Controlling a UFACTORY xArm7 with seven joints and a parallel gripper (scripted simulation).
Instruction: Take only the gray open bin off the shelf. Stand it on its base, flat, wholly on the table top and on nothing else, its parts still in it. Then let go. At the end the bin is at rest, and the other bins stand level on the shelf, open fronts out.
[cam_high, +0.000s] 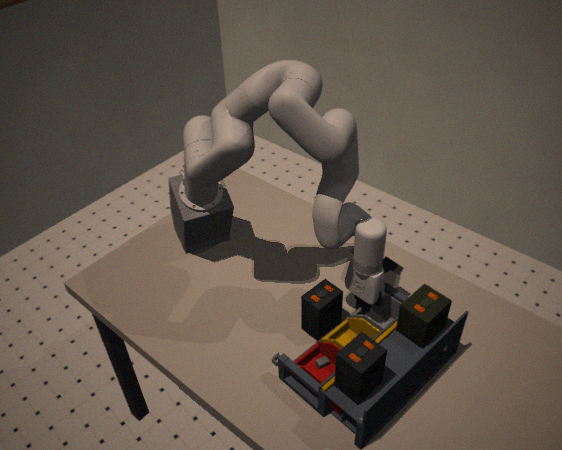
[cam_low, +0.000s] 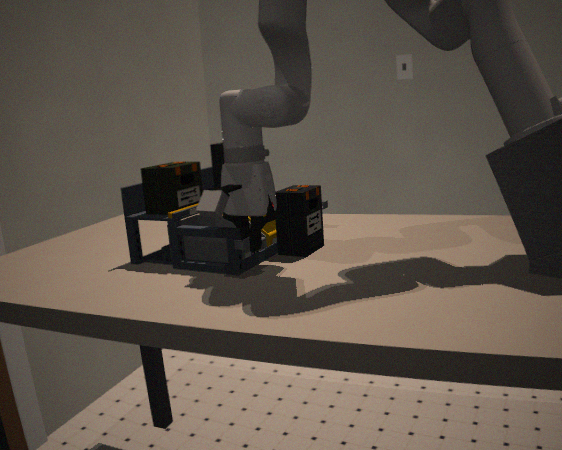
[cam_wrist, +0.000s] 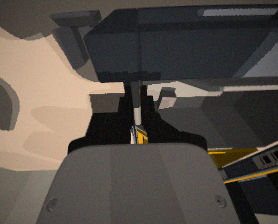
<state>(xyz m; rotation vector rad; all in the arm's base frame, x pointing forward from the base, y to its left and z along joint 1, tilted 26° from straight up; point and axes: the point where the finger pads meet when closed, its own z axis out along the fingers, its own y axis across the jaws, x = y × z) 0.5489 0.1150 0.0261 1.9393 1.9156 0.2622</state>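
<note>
My gripper is now 80 mm short of the gray open bin. The rest, counted from my hand: yellow bin 80 mm ahead, 120 mm to the right; then red bin 70 mm ahead, 230 mm to the right; then dark box 60 mm behind, 100 mm to the right, 20 mm above.
</note>
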